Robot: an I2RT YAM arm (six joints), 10 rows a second.
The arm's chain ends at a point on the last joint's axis. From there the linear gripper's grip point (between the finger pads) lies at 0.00 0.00 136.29 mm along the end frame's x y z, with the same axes.
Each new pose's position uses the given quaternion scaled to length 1; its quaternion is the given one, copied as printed.
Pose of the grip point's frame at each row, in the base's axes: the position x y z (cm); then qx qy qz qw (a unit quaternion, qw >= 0):
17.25, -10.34, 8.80, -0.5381, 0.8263, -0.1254, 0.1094
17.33, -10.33, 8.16, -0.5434, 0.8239, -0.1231, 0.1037
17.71, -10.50, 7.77, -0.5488, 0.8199, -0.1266, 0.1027
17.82, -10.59, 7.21, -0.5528, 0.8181, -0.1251, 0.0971
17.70, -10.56, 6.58, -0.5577, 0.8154, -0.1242, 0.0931
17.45, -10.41, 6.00, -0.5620, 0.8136, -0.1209, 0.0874
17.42, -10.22, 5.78, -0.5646, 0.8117, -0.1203, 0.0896
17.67, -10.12, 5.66, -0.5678, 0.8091, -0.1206, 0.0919
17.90, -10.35, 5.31, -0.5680, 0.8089, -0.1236, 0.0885
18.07, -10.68, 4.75, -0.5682, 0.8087, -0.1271, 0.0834
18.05, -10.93, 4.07, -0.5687, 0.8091, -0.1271, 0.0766
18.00, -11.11, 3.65, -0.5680, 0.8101, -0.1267, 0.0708
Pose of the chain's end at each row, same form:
12.95, -9.12, 21.67, -0.5381, 0.8263, -0.1254, 0.1094
13.18, -9.10, 21.08, -0.5434, 0.8239, -0.1231, 0.1037
13.52, -9.21, 20.67, -0.5488, 0.8199, -0.1266, 0.1027
13.77, -9.26, 20.16, -0.5528, 0.8181, -0.1251, 0.0971
13.74, -9.21, 19.55, -0.5577, 0.8154, -0.1242, 0.0931
13.66, -9.07, 19.02, -0.5620, 0.8136, -0.1209, 0.0874
13.59, -8.94, 18.80, -0.5646, 0.8117, -0.1203, 0.0896
13.78, -8.88, 18.66, -0.5678, 0.8091, -0.1206, 0.0919
14.04, -9.00, 18.31, -0.5680, 0.8089, -0.1236, 0.0885
14.26, -9.17, 17.75, -0.5682, 0.8087, -0.1271, 0.0834
14.39, -9.31, 17.10, -0.5687, 0.8091, -0.1271, 0.0766
14.47, -9.41, 16.70, -0.5680, 0.8101, -0.1267, 0.0708

